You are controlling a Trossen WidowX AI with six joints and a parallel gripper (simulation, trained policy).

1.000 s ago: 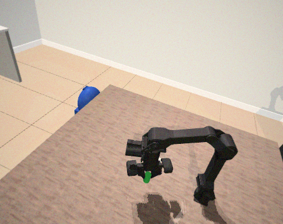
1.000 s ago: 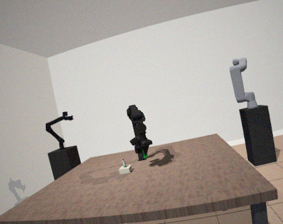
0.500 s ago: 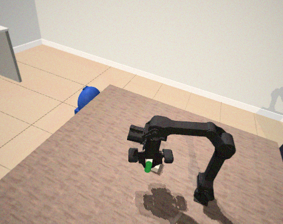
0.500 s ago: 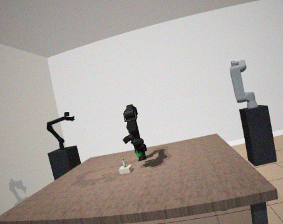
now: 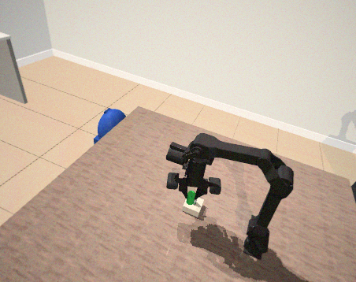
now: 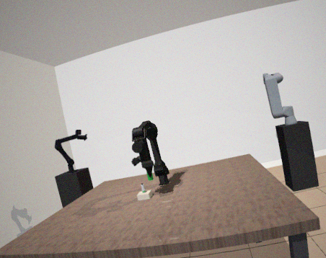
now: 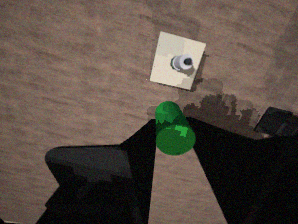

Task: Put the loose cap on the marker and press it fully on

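Right now the holder block is 110 mm below my gripper tip, 60 mm to the right of it and 10 mm behind it. Also, from my gripper tip: green cap right at my gripper tip.
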